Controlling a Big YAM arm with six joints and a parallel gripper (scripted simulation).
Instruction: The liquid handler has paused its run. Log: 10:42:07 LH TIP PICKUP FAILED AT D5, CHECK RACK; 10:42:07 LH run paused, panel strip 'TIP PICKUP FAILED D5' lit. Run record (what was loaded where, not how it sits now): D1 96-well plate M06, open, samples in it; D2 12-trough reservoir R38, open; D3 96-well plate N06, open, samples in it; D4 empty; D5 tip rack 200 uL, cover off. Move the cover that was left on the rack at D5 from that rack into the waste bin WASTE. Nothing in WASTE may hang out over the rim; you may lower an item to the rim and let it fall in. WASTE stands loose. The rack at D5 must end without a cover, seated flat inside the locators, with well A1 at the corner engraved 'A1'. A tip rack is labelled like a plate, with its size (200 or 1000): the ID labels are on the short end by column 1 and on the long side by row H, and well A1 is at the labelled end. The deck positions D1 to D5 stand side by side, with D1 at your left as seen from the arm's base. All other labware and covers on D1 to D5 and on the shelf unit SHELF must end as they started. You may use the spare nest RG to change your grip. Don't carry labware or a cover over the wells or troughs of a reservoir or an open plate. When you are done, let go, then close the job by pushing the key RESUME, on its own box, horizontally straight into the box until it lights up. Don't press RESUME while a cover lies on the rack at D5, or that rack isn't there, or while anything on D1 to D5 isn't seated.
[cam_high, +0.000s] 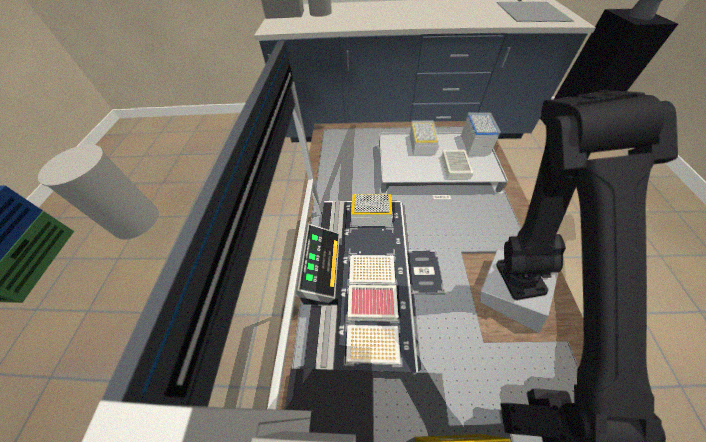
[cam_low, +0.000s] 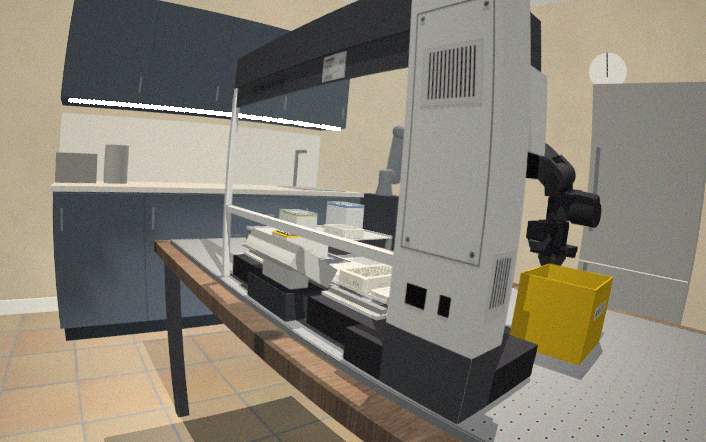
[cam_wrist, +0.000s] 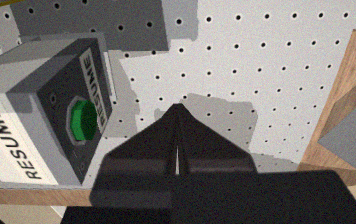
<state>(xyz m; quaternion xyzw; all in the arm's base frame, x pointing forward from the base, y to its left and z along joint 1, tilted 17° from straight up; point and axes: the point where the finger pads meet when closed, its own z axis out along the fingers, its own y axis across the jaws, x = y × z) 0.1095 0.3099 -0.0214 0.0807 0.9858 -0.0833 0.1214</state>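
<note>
Now: the green resume key 60 mm to the left of my hand and 10 mm ahead of it. Round my hand: yellow waste bin: 160 mm ahead, 90 mm to the left, 40 mm below; then clear cover: 160 mm ahead, 90 mm to the left, 60 mm below; then spare nest RG: 390 mm to the right, 120 mm ahead, 70 mm below.
</note>
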